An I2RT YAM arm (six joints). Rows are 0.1 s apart.
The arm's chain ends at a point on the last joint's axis. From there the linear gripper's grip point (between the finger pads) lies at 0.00 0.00 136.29 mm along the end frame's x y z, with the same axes.
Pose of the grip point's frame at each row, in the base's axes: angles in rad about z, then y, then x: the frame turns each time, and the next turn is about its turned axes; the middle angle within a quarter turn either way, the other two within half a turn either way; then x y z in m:
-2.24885 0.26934 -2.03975 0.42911 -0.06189 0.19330
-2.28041 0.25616 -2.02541 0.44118 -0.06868 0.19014
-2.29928 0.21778 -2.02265 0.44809 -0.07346 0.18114
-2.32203 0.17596 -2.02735 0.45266 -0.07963 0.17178
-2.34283 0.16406 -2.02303 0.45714 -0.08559 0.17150
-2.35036 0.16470 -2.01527 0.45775 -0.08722 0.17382
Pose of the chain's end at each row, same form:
-2.24885 0.26934 -2.03975 0.32415 0.00161 0.25268
-2.28041 0.25616 -2.02541 0.33841 -0.00040 0.24803
-2.29928 0.21778 -2.02265 0.34804 -0.00143 0.23924
-2.32203 0.17596 -2.02735 0.35608 -0.00382 0.23094
-2.34283 0.16406 -2.02303 0.36252 -0.00704 0.23026
-2.35036 0.16470 -2.01527 0.36348 -0.00755 0.23163

